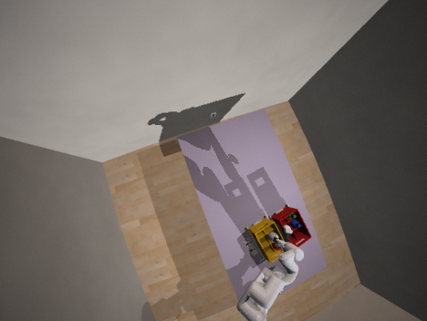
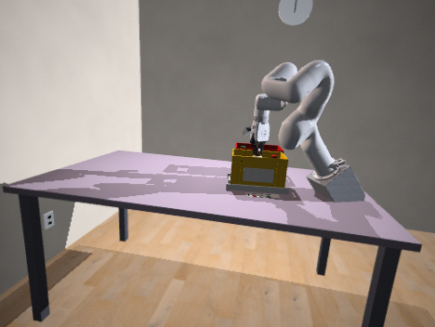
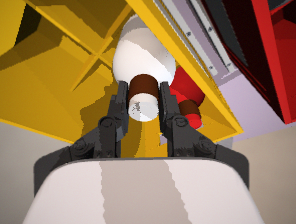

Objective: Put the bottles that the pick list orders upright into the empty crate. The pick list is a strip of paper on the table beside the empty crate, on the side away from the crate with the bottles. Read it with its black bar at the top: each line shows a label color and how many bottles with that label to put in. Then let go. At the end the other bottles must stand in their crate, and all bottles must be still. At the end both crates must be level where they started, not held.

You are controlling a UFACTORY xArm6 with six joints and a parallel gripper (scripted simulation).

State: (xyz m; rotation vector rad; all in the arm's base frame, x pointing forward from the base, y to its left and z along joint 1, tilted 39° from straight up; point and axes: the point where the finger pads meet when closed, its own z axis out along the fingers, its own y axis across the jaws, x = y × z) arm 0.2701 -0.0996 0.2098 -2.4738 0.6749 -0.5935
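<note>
Now: the white bottle 70 mm below my hand. Round my hand: red crate (180 mm to the right, 100 mm below, 50 mm ahead); blue-label bottle (220 mm to the right, 100 mm below, 70 mm ahead); yellow crate (100 mm below, 40 mm to the left, 20 mm behind).
</note>
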